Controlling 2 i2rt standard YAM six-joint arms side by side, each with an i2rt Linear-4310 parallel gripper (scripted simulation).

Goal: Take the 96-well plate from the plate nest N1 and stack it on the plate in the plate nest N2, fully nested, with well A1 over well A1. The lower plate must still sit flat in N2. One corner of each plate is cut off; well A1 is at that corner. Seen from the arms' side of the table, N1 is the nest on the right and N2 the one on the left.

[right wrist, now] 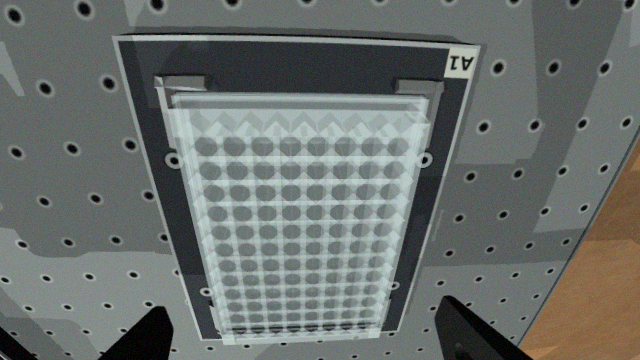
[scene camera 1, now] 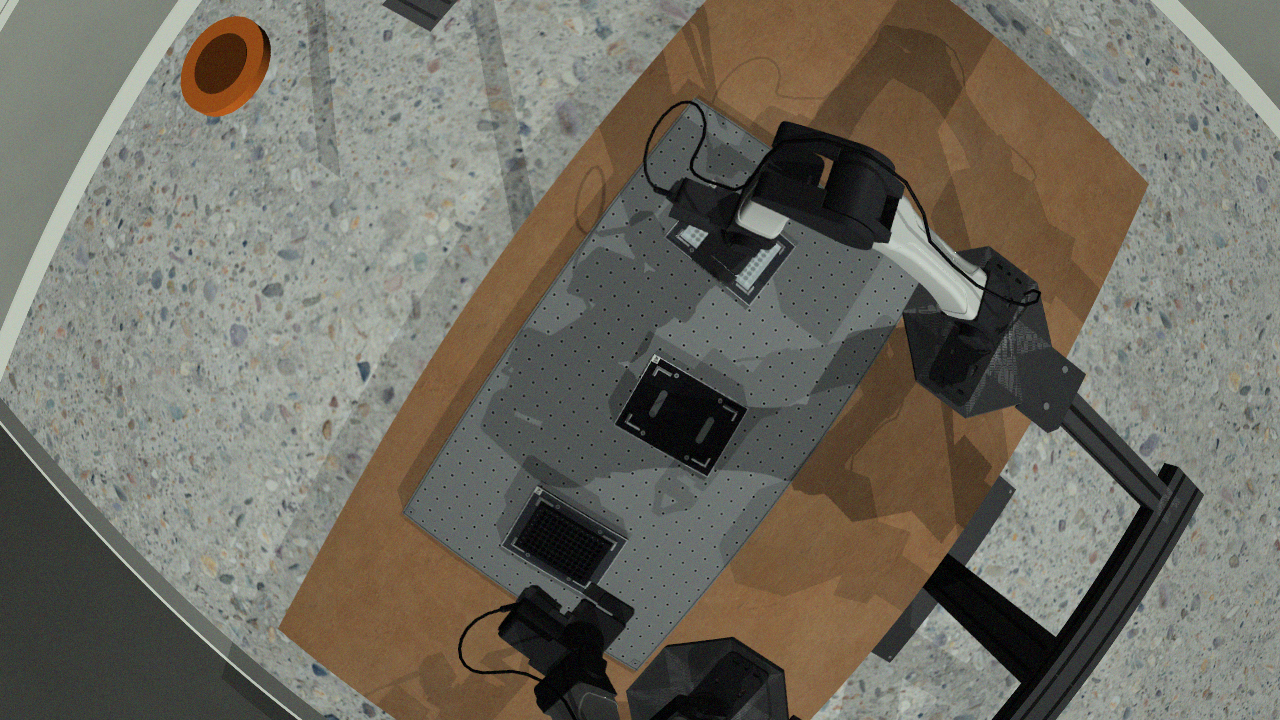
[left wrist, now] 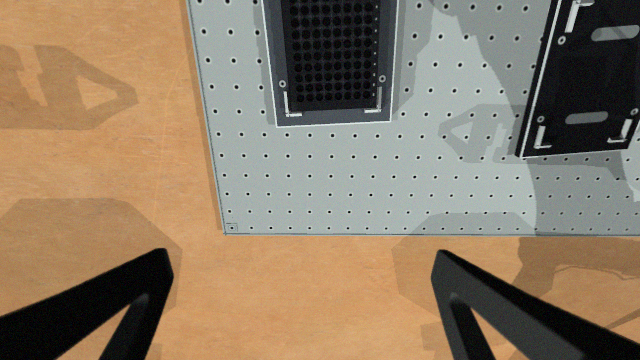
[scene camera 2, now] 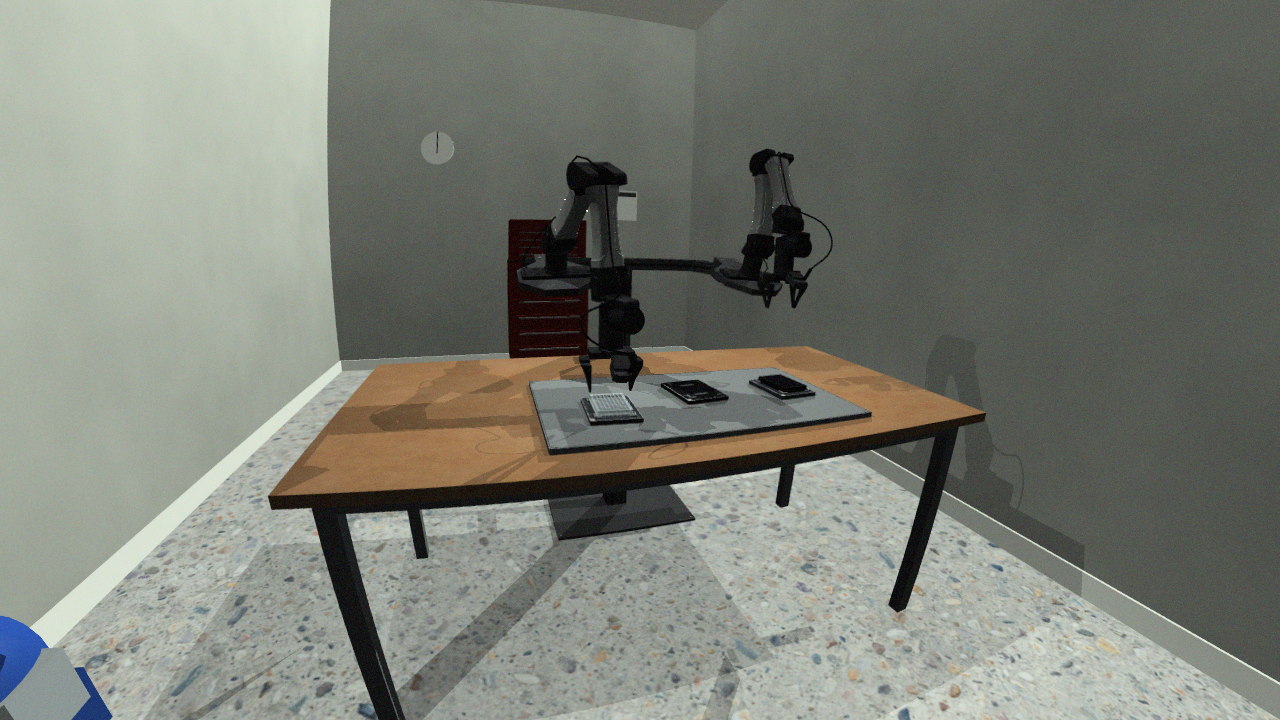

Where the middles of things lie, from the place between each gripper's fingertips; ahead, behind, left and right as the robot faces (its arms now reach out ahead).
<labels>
Right now the clear 96-well plate (scene camera 1: 756,266) is 4 cm below my right hand. From my right hand the other things lie so: A1 label (right wrist: 460,61) 7 cm ahead, 6 cm to the right, 5 cm below; then black nest (scene camera 1: 689,403) 26 cm to the left, 8 cm behind, 5 cm below; then black 96-well plate (scene camera 1: 539,548) 53 cm to the left, 5 cm behind, 4 cm below.
I see the black 96-well plate 7 cm ahead of my left hand (scene camera 1: 586,617), 2 cm to the right of it and 22 cm below it. Also, from my left hand: clear 96-well plate 12 cm ahead, 55 cm to the right, 22 cm below; A1 label 19 cm ahead, 60 cm to the right, 22 cm below; black nest 4 cm ahead, 29 cm to the right, 23 cm below.
</labels>
